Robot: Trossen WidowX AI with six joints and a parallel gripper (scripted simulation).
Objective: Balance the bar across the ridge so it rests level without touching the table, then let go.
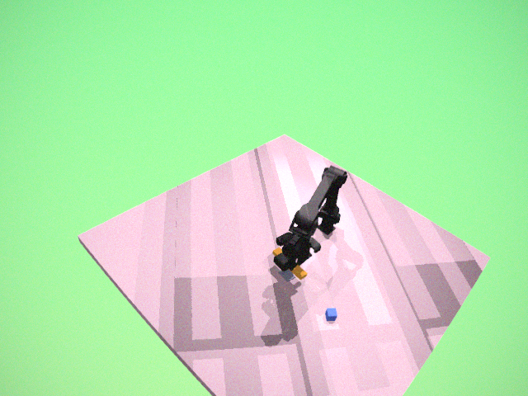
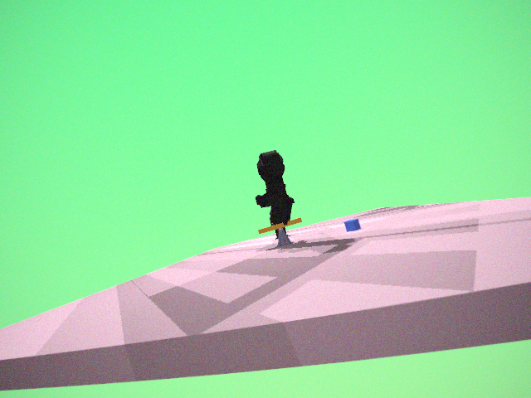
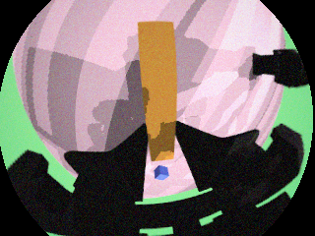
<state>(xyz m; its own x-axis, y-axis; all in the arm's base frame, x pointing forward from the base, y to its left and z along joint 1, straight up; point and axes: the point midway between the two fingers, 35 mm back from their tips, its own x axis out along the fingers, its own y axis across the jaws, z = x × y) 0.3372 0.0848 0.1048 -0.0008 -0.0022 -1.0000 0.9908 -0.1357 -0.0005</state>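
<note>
Now: gripper tip 3 cm to the left of the orange bar. The rest, counted from my gripper tip: small blue cube: 21 cm to the left, 5 cm below, 2 cm ahead.
</note>
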